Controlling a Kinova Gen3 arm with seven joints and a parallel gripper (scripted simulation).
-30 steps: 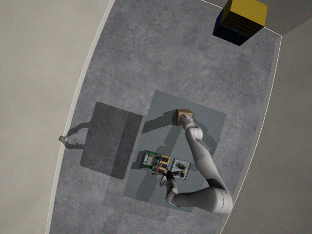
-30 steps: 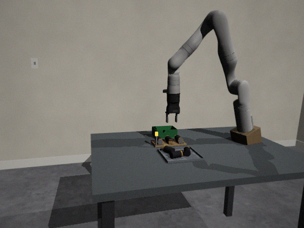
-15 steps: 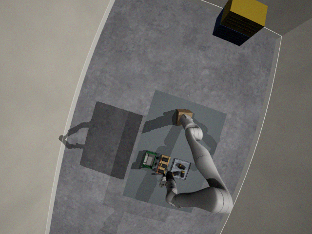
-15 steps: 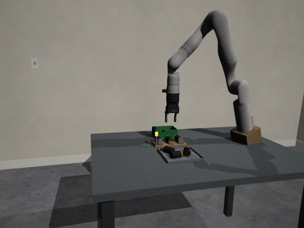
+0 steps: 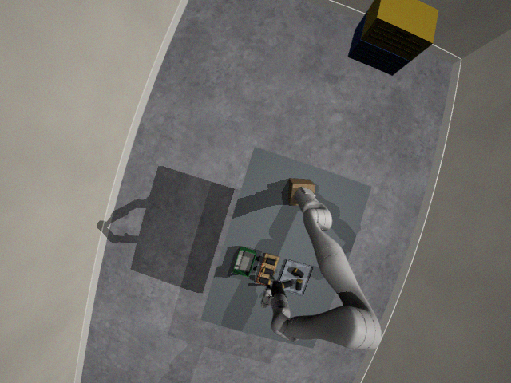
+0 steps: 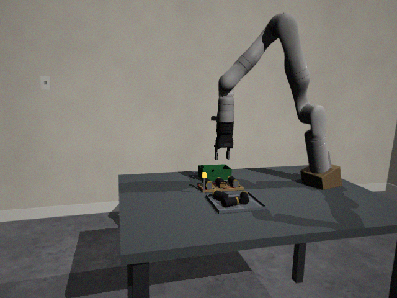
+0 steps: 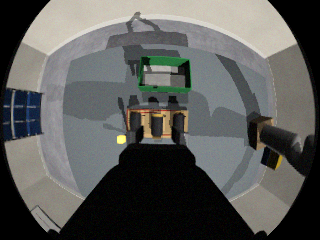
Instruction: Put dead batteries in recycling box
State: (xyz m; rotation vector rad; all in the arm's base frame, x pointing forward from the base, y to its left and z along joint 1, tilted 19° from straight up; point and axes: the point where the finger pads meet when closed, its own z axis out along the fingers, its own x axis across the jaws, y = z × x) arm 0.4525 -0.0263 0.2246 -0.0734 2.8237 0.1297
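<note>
Now: hand 18 cm to the right of the grey tray, 15 cm above it and 1 cm past it. Also, from my hand: green recycling box: 15 cm to the right, 14 cm below, 1 cm behind.
</note>
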